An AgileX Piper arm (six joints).
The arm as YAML. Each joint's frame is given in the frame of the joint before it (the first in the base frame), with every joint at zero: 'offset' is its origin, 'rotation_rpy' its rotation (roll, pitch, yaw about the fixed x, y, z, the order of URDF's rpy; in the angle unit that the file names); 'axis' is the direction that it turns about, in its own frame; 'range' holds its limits. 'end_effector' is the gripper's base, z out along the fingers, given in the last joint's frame.
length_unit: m
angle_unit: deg
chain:
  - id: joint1
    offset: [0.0, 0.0, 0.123]
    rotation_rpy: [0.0, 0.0, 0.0]
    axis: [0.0, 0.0, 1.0]
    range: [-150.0, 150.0]
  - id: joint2
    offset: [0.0, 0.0, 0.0]
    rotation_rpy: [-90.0, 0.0, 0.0]
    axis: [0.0, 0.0, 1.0]
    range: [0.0, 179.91]
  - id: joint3
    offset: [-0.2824, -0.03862, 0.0]
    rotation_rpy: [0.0, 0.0, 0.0]
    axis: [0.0, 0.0, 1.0]
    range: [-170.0, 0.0]
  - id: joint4
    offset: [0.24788, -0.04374, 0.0]
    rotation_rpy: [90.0, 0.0, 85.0]
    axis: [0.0, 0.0, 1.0]
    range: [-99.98, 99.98]
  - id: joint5
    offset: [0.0, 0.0, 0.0]
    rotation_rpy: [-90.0, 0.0, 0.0]
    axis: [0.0, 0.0, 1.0]
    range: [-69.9, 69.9]
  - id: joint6
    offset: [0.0, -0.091, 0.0]
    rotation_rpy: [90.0, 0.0, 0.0]
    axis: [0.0, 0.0, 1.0]
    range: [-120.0, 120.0]
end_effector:
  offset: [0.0, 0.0, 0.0]
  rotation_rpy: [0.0, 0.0, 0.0]
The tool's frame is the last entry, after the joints.
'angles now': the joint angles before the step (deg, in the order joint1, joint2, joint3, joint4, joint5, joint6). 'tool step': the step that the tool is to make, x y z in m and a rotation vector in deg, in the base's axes. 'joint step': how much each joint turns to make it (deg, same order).
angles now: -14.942, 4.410, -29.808, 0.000, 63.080, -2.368
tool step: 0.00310, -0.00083, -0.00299, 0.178, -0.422, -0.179
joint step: 0.002, 0.108, 1.002, -0.002, -1.472, 0.335
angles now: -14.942, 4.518, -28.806, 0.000, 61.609, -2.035
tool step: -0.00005, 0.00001, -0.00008, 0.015, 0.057, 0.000
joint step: 0.002, 0.000, 0.000, -0.003, 0.059, 0.002
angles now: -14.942, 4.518, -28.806, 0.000, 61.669, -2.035
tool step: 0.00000, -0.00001, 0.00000, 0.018, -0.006, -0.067
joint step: -0.052, 0.000, 0.000, -0.003, -0.002, 0.025
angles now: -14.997, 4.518, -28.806, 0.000, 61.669, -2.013
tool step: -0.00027, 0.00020, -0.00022, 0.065, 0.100, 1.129
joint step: 1.151, -0.060, -0.001, 0.002, 0.174, 0.043
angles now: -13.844, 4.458, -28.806, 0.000, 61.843, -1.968
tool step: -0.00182, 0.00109, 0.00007, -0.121, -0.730, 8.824
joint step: 8.821, -0.738, -0.001, 0.004, -0.001, -0.003
